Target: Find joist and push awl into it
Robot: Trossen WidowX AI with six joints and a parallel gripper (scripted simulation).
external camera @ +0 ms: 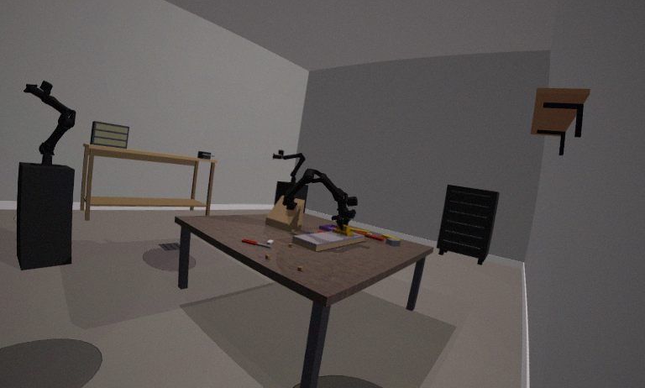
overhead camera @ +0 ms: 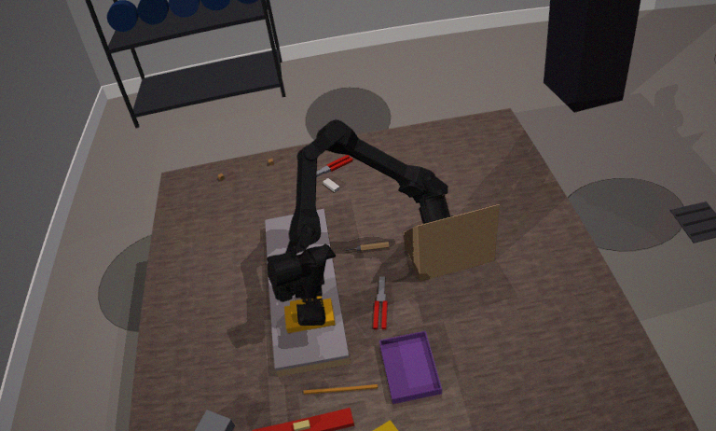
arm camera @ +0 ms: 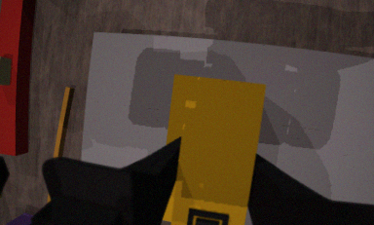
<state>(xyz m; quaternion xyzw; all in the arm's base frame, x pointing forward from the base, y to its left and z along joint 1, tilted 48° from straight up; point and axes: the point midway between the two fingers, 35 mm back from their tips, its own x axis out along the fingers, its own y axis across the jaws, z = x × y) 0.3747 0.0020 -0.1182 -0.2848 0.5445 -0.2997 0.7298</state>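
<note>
Now: gripper tip 40 mm past the small light and 30 mm below it. From my gripper tip the other things lie so: pencil 200 mm to the left, 60 mm below, 30 mm behind; red level 270 mm to the left, 80 mm ahead, 50 mm below; yellow stud finder 20 mm behind, 20 mm above.
</note>
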